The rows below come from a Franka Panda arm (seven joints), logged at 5 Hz.
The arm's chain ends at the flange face. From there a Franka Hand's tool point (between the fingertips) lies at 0.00 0.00 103.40 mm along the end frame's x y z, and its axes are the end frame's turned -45 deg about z.
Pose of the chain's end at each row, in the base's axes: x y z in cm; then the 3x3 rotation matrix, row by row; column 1 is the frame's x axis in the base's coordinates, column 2 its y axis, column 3 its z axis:
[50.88 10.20 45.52], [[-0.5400 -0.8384 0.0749], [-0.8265 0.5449 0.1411], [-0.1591 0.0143 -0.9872]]
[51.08 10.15 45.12], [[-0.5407 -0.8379 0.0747], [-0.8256 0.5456 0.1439], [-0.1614 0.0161 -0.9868]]
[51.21 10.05 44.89], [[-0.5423 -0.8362 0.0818], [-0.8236 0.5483 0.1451], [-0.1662 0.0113 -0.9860]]
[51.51 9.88 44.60], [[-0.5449 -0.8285 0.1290], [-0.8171 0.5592 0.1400], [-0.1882 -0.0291 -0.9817]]
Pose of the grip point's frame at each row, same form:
[51.65 11.66 35.31], [[0.2110 -0.9747 0.0749], [-0.9697 -0.1991 0.1411], [-0.1226 -0.1024 -0.9872]]
[51.85 11.64 34.92], [[0.2102 -0.9748 0.0747], [-0.9696 -0.1980 0.1439], [-0.1255 -0.1027 -0.9868]]
[52.06 11.55 34.69], [[0.2078 -0.9747 0.0818], [-0.9701 -0.1947 0.1451], [-0.1255 -0.1095 -0.9860]]
[52.84 11.33 34.45], [[0.2005 -0.9711 0.1290], [-0.9732 -0.1824 0.1400], [-0.1125 -0.1537 -0.9817]]

